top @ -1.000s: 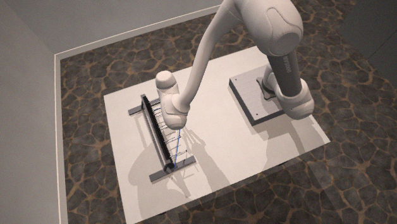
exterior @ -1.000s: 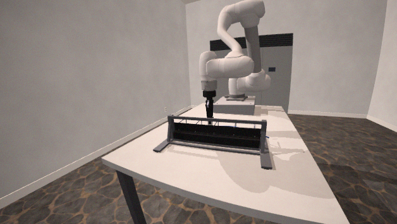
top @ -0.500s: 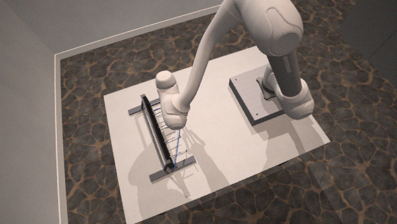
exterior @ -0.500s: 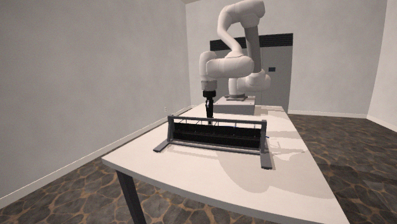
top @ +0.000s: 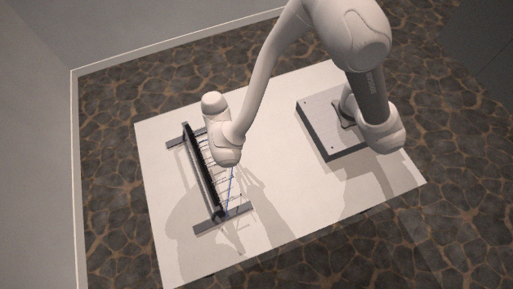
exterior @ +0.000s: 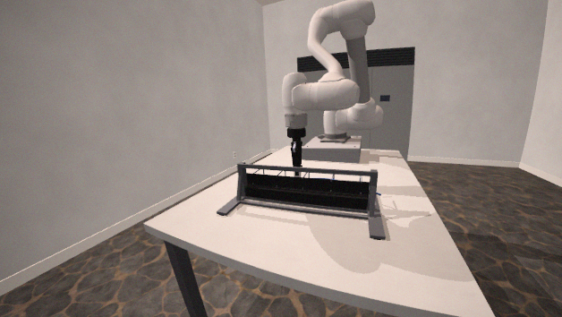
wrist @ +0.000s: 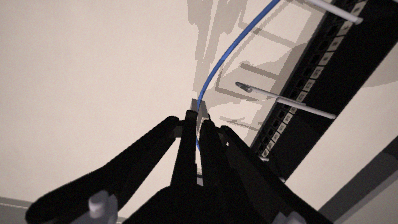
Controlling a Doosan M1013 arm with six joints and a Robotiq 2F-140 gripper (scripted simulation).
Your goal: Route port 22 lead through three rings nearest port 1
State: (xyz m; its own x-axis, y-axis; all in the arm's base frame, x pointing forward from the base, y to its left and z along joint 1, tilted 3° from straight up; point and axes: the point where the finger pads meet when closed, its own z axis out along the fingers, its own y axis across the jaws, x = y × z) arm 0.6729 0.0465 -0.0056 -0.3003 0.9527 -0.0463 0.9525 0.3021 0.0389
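My gripper is now 140 mm short of the rack, 90 mm to the right of it and 10 mm below it.
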